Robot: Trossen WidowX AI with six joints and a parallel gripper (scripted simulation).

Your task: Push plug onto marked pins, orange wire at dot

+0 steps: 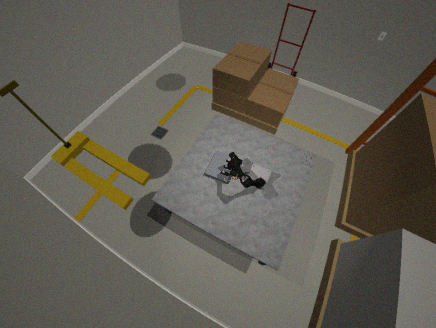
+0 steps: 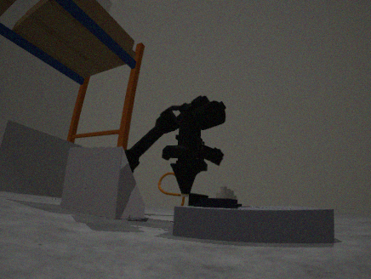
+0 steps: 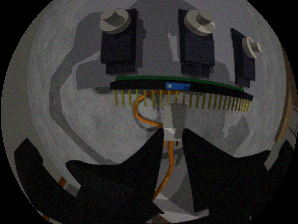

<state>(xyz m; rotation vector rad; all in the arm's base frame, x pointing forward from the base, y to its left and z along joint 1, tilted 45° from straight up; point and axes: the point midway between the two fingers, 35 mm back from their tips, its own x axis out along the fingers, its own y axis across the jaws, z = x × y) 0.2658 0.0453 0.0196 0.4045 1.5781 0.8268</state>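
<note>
Now: the blue band 40 mm ahead of my gripper tip and 10 mm to the left of it. Also, from my gripper tip: grey platform (200 mm ahead, 50 mm below, 20 mm to the left).
</note>
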